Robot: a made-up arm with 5 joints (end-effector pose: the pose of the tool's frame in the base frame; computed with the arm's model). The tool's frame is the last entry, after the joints. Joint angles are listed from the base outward.
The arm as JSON. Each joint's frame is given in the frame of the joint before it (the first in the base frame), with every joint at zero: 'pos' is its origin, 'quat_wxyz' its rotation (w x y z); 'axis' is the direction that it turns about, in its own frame. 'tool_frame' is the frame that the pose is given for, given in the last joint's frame.
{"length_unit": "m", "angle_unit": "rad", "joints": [
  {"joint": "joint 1", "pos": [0.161, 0.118, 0.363], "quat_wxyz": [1.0, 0.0, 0.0, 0.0], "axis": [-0.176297, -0.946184, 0.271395]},
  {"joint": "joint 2", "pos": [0.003, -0.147, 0.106], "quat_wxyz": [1.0, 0.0, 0.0, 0.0], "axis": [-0.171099, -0.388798, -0.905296]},
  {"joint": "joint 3", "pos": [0.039, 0.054, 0.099], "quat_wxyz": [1.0, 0.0, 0.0, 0.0], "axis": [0.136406, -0.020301, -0.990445]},
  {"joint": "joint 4", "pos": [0.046, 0.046, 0.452], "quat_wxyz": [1.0, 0.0, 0.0, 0.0], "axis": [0.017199, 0.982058, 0.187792]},
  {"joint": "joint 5", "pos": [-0.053, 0.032, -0.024], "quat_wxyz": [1.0, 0.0, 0.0, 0.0], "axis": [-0.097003, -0.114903, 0.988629]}
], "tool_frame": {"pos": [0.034, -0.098, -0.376], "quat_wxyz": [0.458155, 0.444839, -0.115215, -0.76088]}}
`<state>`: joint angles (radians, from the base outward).
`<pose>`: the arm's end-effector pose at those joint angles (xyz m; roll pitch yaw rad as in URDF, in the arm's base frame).
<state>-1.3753 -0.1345 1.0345 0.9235 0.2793</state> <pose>0.5162 0.0295 0.6009 -0.6893 -0.7456 3.0209</pose>
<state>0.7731 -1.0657 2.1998 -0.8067 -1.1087</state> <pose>0.1899 -0.1220 0.6513 -0.6842 1.2838 0.8302</pose>
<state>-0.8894 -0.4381 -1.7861 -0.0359 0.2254</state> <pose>0.3455 0.0438 0.5240 1.9650 1.0408 1.2624</pose>
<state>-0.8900 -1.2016 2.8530 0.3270 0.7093</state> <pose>0.3557 -0.0356 0.4851 0.1997 -0.5074 2.9278</pose>
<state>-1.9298 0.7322 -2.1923 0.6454 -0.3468</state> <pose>0.4160 -0.3348 0.2990 -1.6146 0.6301 -1.9538</pose>
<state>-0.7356 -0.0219 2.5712 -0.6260 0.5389</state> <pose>0.0896 -0.1429 0.7357 1.6006 -0.1560 2.4240</pose>
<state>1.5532 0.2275 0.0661 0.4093 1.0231</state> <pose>-0.0969 0.0757 0.4441 1.4088 -0.5884 -0.5049</pose>
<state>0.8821 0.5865 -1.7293 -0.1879 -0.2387</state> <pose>0.0351 0.1151 0.5855 1.2997 -0.4578 -0.6265</pose>
